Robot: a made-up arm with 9 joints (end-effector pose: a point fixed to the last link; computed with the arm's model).
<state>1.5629 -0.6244 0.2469 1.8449 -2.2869 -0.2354 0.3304 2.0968 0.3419</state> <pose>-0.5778 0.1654 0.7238 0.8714 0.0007 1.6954</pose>
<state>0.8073 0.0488 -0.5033 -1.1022 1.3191 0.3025 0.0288 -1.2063 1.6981</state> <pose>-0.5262 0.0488 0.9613 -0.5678 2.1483 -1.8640</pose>
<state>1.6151 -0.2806 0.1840 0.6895 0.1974 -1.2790 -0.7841 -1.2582 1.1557</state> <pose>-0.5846 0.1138 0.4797 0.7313 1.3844 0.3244</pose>
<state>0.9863 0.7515 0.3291 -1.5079 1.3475 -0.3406 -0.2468 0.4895 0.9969</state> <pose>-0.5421 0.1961 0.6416 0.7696 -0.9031 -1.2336</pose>
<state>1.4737 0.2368 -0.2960 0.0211 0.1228 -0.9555 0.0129 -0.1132 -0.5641</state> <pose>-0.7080 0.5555 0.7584 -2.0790 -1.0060 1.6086</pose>
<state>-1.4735 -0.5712 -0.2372 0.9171 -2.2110 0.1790 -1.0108 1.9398 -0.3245</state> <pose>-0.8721 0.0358 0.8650 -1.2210 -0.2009 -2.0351</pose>
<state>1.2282 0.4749 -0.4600 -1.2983 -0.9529 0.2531 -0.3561 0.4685 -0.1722</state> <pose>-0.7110 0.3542 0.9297 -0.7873 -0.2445 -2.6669</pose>
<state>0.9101 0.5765 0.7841 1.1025 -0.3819 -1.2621 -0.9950 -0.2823 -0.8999</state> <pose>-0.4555 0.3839 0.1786 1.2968 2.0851 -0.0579</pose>
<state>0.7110 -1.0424 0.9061 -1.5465 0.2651 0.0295 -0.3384 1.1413 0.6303</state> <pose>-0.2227 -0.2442 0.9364 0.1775 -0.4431 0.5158</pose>
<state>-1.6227 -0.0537 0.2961 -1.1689 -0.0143 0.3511 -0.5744 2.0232 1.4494</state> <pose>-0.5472 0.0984 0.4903 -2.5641 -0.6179 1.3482</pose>
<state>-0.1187 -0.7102 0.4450 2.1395 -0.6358 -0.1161 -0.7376 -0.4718 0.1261</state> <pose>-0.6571 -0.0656 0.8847 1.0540 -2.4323 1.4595</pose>
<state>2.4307 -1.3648 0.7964 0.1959 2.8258 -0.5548 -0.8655 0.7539 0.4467</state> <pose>-0.3556 -0.2887 0.5415 -0.1373 -0.8511 -0.4983</pose>
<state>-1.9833 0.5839 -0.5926 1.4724 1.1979 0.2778 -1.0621 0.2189 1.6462</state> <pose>-0.2323 -0.6118 0.5621 0.4652 0.2711 0.0643</pose>
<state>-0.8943 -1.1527 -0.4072 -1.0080 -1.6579 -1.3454 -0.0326 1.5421 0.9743</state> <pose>-0.3198 0.3289 0.6237 1.6487 -2.0774 -0.2690</pose>
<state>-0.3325 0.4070 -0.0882 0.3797 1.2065 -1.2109 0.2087 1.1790 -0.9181</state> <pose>-0.1457 0.1500 0.2436 1.8233 -0.2513 1.0130</pose>
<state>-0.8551 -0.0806 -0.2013 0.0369 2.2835 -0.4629 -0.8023 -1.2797 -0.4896</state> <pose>-0.8952 0.0444 0.5643 1.0966 1.7116 -1.9438</pose>
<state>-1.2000 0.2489 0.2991 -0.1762 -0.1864 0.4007 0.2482 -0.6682 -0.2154</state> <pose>-0.4967 -0.3509 0.3114 0.6496 -2.6899 -1.3116</pose>
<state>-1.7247 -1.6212 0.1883 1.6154 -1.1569 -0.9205 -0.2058 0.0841 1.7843</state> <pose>-0.3517 0.3323 0.6240 -2.0556 1.9350 -0.7305</pose>
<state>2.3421 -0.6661 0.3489 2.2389 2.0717 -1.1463 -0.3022 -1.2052 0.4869</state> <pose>-0.6957 -0.3158 0.6073 0.6734 -0.5778 -1.0470</pose>
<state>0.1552 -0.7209 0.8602 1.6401 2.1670 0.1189 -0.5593 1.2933 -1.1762</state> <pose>-0.3382 -0.2438 0.8031 -0.7146 0.1111 -0.1258</pose>
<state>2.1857 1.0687 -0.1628 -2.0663 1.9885 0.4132 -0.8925 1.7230 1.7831</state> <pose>-0.4509 -0.1140 1.0816 1.2811 -0.5136 -2.1564</pose>
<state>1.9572 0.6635 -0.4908 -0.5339 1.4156 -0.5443 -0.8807 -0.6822 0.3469</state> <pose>-0.6029 0.2759 1.1165 -1.9571 -1.6618 0.2320</pose>
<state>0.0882 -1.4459 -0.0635 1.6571 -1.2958 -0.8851 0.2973 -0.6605 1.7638</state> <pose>-0.4461 0.0233 1.0308 -1.8908 0.9717 0.2599</pose>
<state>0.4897 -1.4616 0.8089 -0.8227 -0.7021 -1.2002 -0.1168 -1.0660 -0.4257</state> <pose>-0.1343 -0.4963 0.8976 0.1850 -0.0192 -0.6643</pose>
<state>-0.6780 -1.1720 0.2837 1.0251 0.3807 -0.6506 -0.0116 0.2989 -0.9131</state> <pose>-0.8480 0.2813 0.8379 1.1130 0.5231 -2.7035</pose>
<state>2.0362 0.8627 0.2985 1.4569 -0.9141 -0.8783 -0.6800 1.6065 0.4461</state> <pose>-0.0077 0.3748 1.1289 -2.7179 1.1172 -0.5168</pose>
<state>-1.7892 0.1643 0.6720 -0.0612 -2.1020 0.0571 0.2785 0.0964 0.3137</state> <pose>-0.6182 -0.1986 0.7399 1.1296 1.9054 -1.1021</pose>
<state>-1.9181 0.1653 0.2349 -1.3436 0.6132 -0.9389 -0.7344 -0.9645 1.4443</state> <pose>-0.5743 0.0318 0.4800 2.2148 1.5102 0.6142</pose>
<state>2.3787 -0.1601 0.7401 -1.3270 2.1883 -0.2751 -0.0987 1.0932 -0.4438</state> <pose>-0.5041 0.0494 0.9195 -2.1221 0.0488 -1.4999</pose>
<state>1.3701 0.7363 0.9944 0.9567 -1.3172 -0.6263 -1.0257 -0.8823 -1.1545</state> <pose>-0.4487 0.5062 0.6509 -1.4646 -1.5157 2.2048</pose>
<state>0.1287 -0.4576 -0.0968 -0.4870 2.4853 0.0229 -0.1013 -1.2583 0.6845</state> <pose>-0.7068 -0.0864 0.9461 0.1461 2.2305 -1.5235</pose>
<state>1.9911 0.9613 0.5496 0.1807 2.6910 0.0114 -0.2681 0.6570 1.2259</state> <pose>-0.1356 0.2923 0.8998 -1.9596 0.6526 -0.3942</pose>
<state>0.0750 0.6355 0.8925 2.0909 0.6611 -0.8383 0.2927 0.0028 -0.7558</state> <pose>-0.6363 0.3481 0.3929 -1.5872 -2.0636 0.4922</pose>
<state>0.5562 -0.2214 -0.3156 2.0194 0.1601 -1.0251 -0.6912 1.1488 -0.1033</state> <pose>-0.5206 0.5961 0.7257 -2.7670 -0.1818 -0.3890</pose>
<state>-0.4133 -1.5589 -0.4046 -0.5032 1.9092 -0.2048 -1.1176 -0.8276 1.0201</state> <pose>-0.3083 0.1525 1.1157 -0.8753 2.1076 -1.6514</pose>
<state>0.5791 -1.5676 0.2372 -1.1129 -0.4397 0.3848 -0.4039 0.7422 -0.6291</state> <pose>-0.2695 -0.4408 0.9976 -0.0183 0.0768 -0.7833</pose>
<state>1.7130 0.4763 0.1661 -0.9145 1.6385 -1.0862 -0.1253 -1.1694 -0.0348</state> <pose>-0.5600 0.4240 0.8907 -2.2256 -1.3515 0.7704</pose>
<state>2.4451 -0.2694 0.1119 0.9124 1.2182 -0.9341 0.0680 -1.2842 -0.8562</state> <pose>-0.6398 -0.3037 0.7775 0.9201 -1.6414 -0.5152</pose>
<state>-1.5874 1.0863 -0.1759 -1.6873 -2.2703 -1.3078 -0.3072 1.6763 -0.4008</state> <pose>-0.4848 -0.0439 0.0789 0.4275 1.3295 2.7097</pose>
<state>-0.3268 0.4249 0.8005 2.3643 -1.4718 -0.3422 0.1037 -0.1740 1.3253</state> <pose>-0.4153 0.0039 0.3839 -0.8593 -0.0232 -0.2131</pose>
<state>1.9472 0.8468 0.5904 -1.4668 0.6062 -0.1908 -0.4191 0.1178 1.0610</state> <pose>-0.5622 0.1452 0.8975 0.9098 0.3822 -2.1041</pose>
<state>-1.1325 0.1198 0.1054 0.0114 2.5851 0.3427 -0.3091 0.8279 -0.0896</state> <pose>-0.6510 -0.0457 0.4065 1.6827 1.1338 -0.4840</pose>
